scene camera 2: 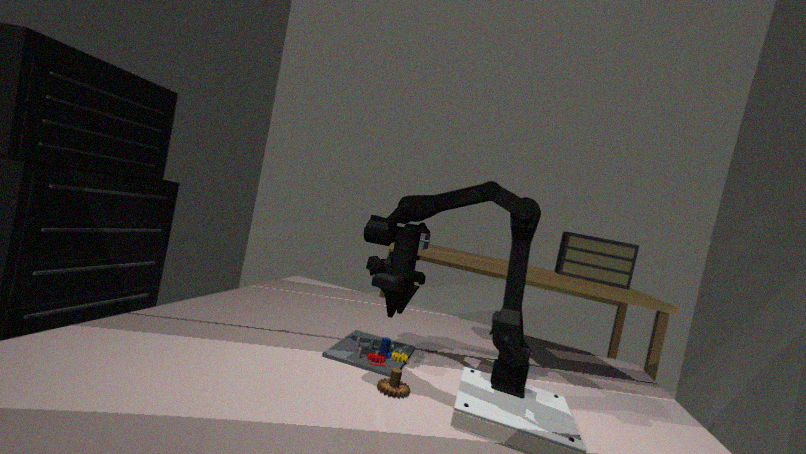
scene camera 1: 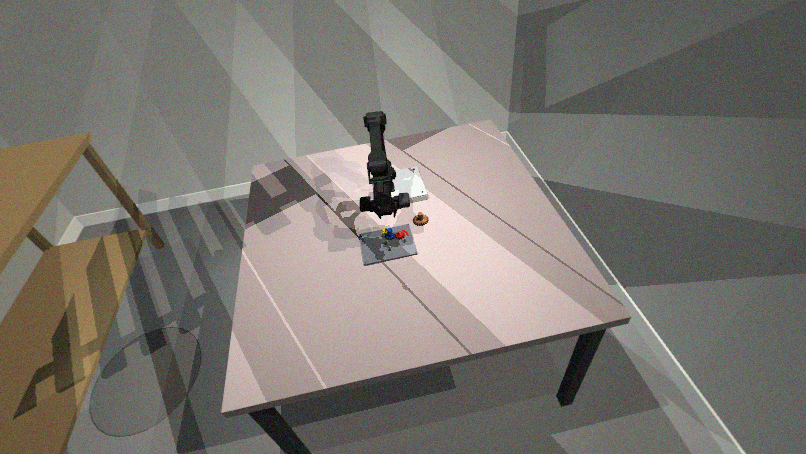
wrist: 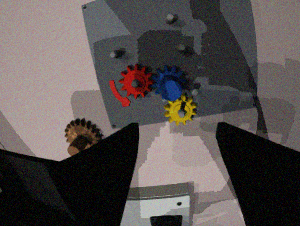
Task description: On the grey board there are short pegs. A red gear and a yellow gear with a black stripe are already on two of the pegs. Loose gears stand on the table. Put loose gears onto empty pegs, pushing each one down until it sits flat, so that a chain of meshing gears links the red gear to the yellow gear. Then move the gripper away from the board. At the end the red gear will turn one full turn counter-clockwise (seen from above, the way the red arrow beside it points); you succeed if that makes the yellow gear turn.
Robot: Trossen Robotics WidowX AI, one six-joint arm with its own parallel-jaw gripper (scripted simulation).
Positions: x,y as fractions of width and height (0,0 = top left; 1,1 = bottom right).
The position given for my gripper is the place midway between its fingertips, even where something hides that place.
Note:
In view: my gripper (scene camera 2: 0.49,0.69), a blue gear (wrist: 0.56,0.37) and a brown gear (wrist: 0.27,0.60).
My gripper is seen too in the wrist view (wrist: 0.60,0.57).

